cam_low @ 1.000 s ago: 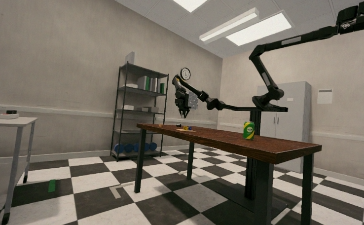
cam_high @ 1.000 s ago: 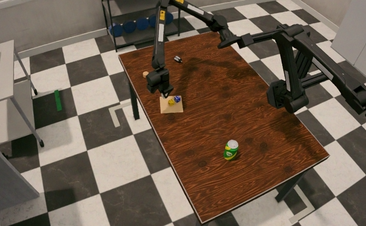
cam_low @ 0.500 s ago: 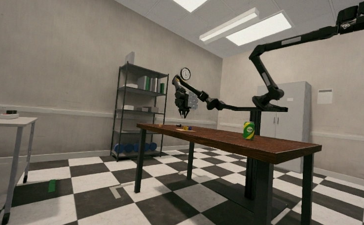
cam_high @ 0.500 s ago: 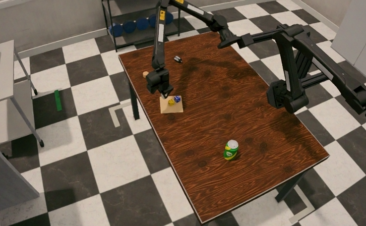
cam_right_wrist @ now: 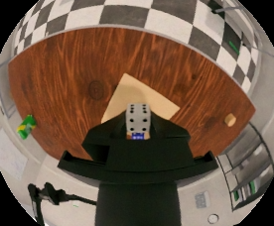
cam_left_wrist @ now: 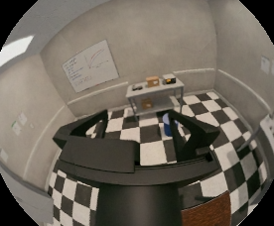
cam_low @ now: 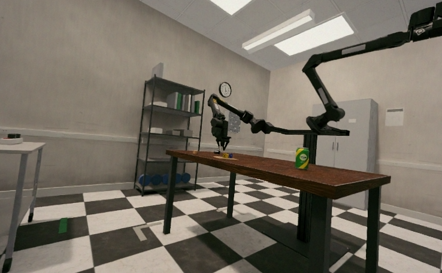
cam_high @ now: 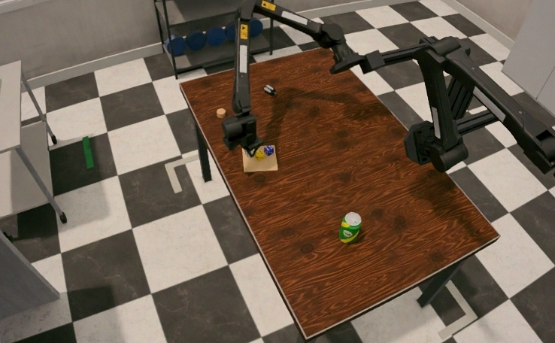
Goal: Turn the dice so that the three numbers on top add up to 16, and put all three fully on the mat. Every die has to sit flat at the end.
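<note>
My right hand is 5 cm past the yellow die, 4 cm above it and 1 cm to the left of it. Round my right hand: tan mat 6 cm below, 5 cm behind, 1 cm to the right; then blue die 9 cm behind, 4 cm below, 2 cm to the right; then white die right at my right hand.
</note>
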